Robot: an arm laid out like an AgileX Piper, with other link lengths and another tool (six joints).
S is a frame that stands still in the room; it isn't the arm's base.
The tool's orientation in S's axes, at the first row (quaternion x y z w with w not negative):
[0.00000, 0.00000, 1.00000, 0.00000]
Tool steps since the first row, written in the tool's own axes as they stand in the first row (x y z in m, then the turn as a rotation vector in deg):
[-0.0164, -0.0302, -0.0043, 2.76, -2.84, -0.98]
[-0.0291, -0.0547, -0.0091, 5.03, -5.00, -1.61]
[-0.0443, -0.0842, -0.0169, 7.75, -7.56, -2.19]
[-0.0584, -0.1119, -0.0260, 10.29, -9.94, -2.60]
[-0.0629, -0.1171, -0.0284, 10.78, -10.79, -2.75]
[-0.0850, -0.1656, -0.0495, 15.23, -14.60, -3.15]
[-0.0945, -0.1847, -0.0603, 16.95, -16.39, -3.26]
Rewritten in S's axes. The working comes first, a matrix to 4 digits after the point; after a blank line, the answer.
The tool's axes in the first row as the columns of a matrix, in S's axes (used below as rounded here):
[-1.0000, 0.0000, 0.0000]
[0.0000, -1.0000, 0.0000]
[0.0000, 0.0000, 1.0000]

[0.0164, 0.0302, -0.0043, -2.76, 2.84, -0.98]
[0.0291, 0.0547, -0.0091, -5.03, 5.00, -1.61]
[0.0443, 0.0842, -0.0169, -7.75, 7.56, -2.19]
[0.0584, 0.1119, -0.0260, -10.29, 9.94, -2.60]
[0.0629, 0.1171, -0.0284, -10.78, 10.79, -2.75]
[0.0850, 0.1656, -0.0495, -15.23, 14.60, -3.15]
[0.0945, 0.1847, -0.0603, -16.95, 16.39, -3.26]

